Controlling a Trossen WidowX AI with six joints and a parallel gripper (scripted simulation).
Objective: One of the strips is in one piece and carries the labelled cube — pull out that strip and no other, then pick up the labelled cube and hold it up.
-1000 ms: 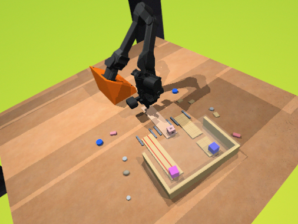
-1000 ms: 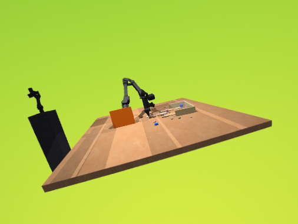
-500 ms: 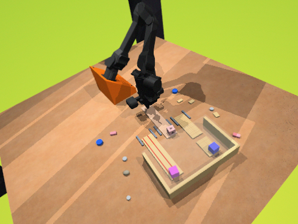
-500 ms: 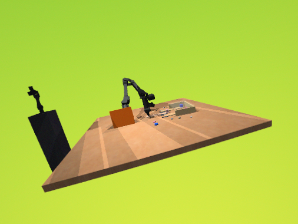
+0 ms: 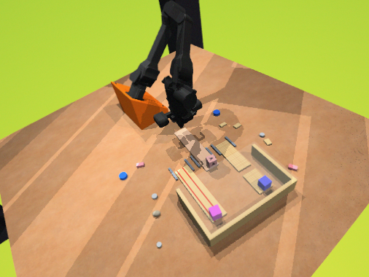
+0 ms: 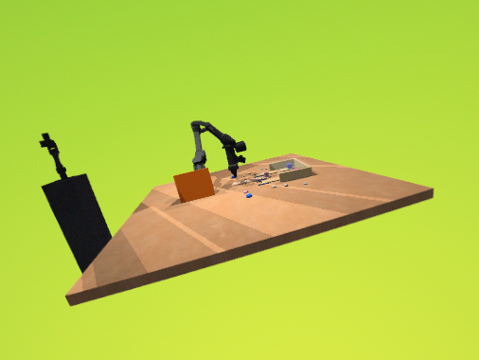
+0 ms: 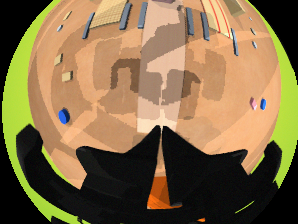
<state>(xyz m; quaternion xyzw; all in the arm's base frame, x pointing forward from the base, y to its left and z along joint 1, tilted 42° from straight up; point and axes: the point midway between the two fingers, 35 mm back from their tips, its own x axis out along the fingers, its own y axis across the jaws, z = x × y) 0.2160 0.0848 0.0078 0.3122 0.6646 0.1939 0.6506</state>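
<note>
My gripper tip is 9 cm short of the pale strip, 1 cm to the left of it and 4 cm above it. From my gripper tip the other things lie so: labelled cube: 20 cm ahead, 2 cm to the right, 2 cm below.
</note>
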